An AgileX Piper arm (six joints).
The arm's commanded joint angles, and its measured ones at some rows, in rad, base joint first. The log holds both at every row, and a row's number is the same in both.
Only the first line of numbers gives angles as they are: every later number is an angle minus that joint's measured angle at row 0.
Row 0, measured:
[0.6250, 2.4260, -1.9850, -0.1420, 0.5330, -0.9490]
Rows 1 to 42, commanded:
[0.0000, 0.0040, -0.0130, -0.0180, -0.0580, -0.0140]
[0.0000, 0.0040, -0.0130, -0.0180, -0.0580, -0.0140]
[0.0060, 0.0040, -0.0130, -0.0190, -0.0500, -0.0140]
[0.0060, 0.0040, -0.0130, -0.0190, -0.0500, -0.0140]
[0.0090, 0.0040, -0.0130, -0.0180, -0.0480, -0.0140]
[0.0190, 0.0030, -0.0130, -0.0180, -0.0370, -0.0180]
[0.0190, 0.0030, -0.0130, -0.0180, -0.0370, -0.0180]
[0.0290, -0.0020, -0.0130, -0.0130, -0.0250, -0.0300]
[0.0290, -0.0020, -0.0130, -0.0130, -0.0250, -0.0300]
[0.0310, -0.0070, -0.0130, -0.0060, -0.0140, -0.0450]
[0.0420, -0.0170, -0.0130, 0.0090, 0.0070, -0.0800]
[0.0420, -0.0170, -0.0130, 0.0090, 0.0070, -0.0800]
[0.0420, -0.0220, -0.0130, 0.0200, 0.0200, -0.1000]
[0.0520, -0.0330, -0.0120, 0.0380, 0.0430, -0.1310]
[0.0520, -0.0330, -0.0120, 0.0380, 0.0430, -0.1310]
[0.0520, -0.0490, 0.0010, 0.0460, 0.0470, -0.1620]
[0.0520, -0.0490, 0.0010, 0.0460, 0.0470, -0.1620]
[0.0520, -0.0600, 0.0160, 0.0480, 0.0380, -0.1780]
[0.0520, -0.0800, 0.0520, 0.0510, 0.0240, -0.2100]
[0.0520, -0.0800, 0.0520, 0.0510, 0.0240, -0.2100]
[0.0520, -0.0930, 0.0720, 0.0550, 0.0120, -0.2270]
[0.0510, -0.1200, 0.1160, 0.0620, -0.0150, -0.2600]
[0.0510, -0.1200, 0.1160, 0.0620, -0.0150, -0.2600]
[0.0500, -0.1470, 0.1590, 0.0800, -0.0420, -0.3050]
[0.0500, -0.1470, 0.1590, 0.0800, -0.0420, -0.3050]
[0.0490, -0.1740, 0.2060, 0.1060, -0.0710, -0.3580]
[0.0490, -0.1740, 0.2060, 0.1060, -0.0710, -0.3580]
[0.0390, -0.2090, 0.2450, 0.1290, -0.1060, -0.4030]
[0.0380, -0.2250, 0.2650, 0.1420, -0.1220, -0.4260]
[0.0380, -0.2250, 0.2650, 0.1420, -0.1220, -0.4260]
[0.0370, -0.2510, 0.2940, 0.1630, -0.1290, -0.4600]
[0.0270, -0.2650, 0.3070, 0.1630, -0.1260, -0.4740]
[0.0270, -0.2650, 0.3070, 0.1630, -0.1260, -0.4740]
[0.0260, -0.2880, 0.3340, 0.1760, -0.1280, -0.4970]
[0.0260, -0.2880, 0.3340, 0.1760, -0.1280, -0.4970]
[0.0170, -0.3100, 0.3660, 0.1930, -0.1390, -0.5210]
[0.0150, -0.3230, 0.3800, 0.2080, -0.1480, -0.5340]
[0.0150, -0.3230, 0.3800, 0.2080, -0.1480, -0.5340]
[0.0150, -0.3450, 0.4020, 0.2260, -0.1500, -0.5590]
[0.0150, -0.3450, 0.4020, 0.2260, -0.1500, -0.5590]
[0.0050, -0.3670, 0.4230, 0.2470, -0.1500, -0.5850]
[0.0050, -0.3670, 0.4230, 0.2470, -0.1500, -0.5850]
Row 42, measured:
[0.0150, -0.3120, 0.4060, 0.2080, -0.0800, -0.5320]
